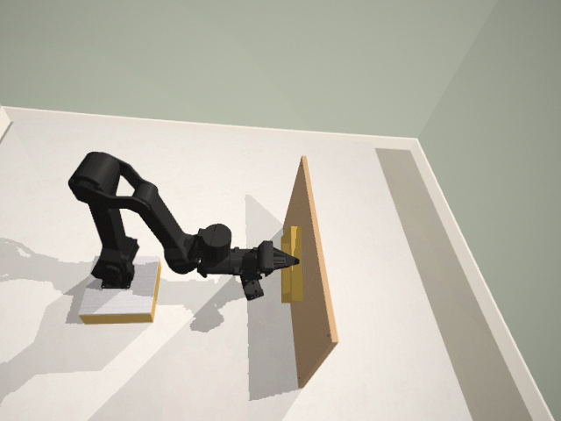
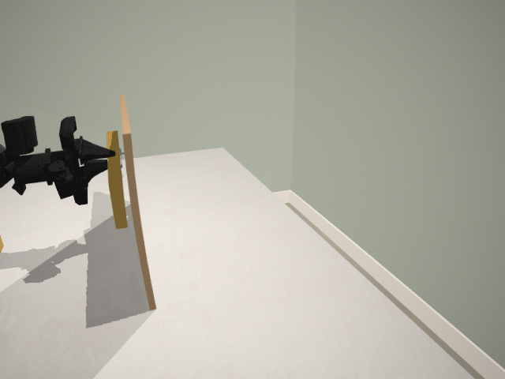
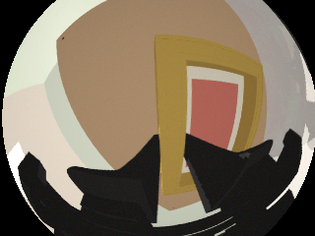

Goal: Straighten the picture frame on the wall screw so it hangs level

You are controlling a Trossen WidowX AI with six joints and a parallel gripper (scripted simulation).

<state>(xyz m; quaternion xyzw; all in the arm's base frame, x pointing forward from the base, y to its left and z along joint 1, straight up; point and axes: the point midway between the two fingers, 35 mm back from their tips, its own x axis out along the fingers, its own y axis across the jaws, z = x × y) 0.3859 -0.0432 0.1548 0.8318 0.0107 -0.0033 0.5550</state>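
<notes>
Right now my gripper tip is 20 mm to the right of the yellow picture frame and 50 mm above it. The rest, counted from my gripper tip: wall board: 20 mm ahead, 20 mm to the left, 60 mm below.
</notes>
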